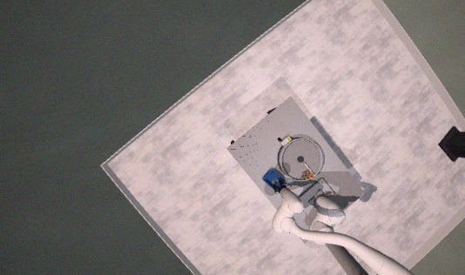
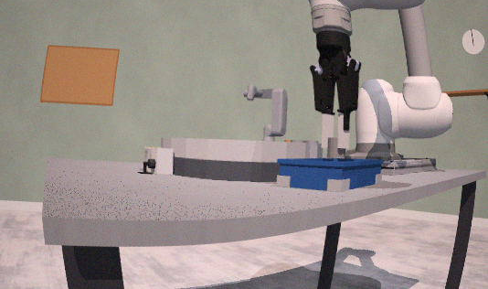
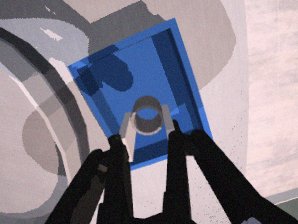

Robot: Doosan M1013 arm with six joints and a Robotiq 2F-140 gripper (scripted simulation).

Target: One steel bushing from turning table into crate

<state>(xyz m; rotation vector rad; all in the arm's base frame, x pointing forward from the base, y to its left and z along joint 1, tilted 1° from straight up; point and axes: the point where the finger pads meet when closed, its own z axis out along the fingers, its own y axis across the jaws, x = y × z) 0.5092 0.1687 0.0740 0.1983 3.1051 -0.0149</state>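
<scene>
Right now my hand is 10 mm past the blue crate and 80 mm above it. The rest, counted from my hand: round grey turning table 50 mm behind, 330 mm to the right, 50 mm below.
</scene>
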